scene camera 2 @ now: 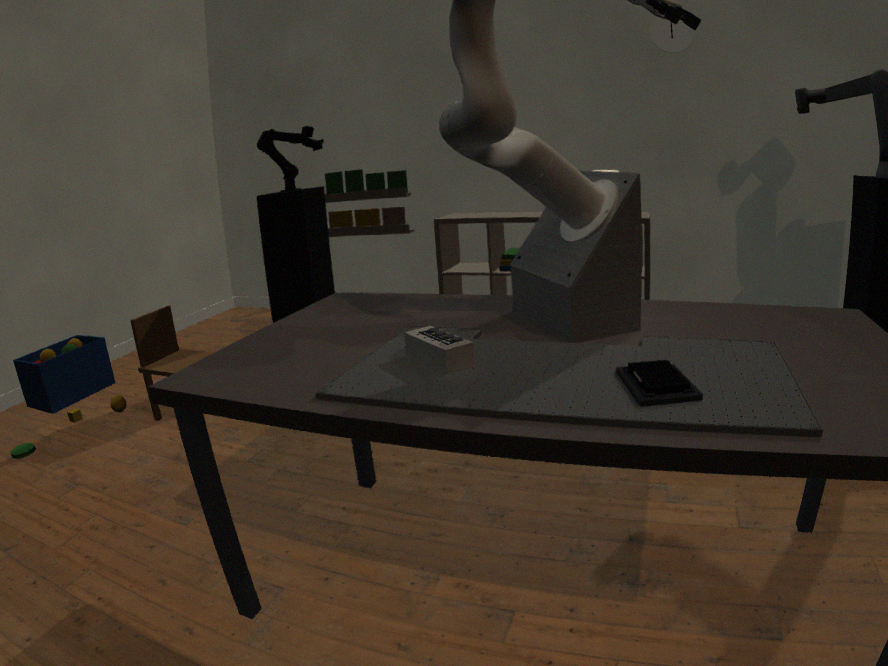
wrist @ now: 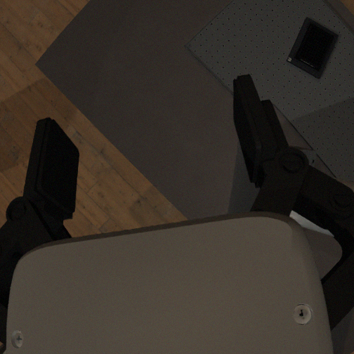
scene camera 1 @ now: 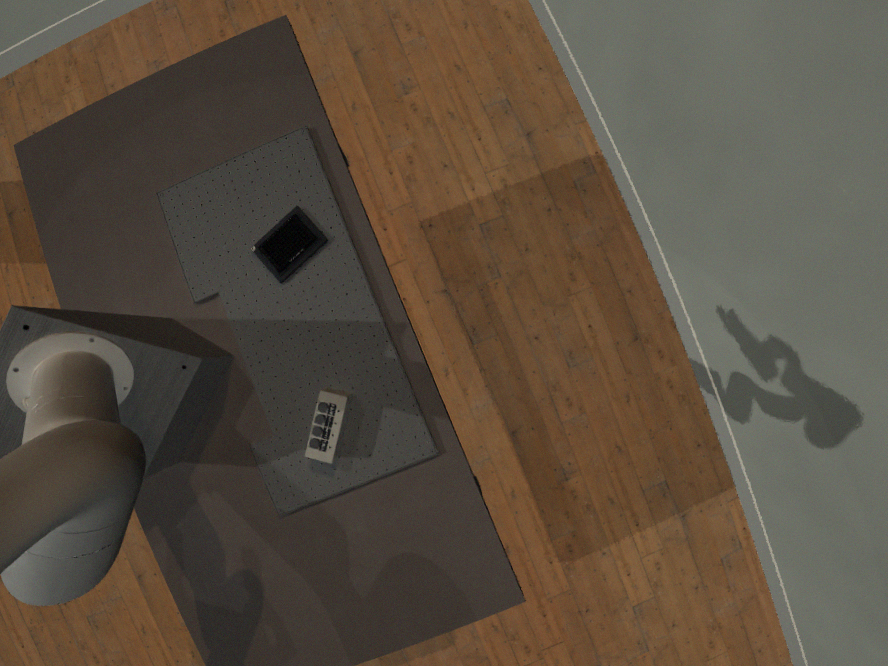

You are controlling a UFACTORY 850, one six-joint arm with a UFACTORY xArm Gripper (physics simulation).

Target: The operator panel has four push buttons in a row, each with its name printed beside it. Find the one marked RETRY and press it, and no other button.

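Observation:
The operator panel [scene camera 1: 339,408] [scene camera 2: 438,352] is a small pale box with four dark round buttons in a row and dark labels beside them. It sits on the grey perforated board, towards its lower end in scene camera 1 and its left end in scene camera 2. The labels are too small to read, so I cannot tell which button is RETRY. The panel does not show in the wrist view. My gripper [wrist: 145,114] is open and empty, with its two black fingers wide apart, high above the table. In scene camera 2 part of the gripper [scene camera 2: 685,17] shows at the top edge, far from the panel.
The perforated board [scene camera 1: 286,322] [scene camera 2: 545,387] [wrist: 235,45] lies on the brown table [scene camera 1: 236,107] [scene camera 2: 286,336] [wrist: 150,75]. A black tray-like device [scene camera 1: 291,243] [scene camera 2: 658,381] [wrist: 313,47] sits on its other half. The arm's grey pedestal [scene camera 1: 161,358] [scene camera 2: 606,286] stands at the table's back edge.

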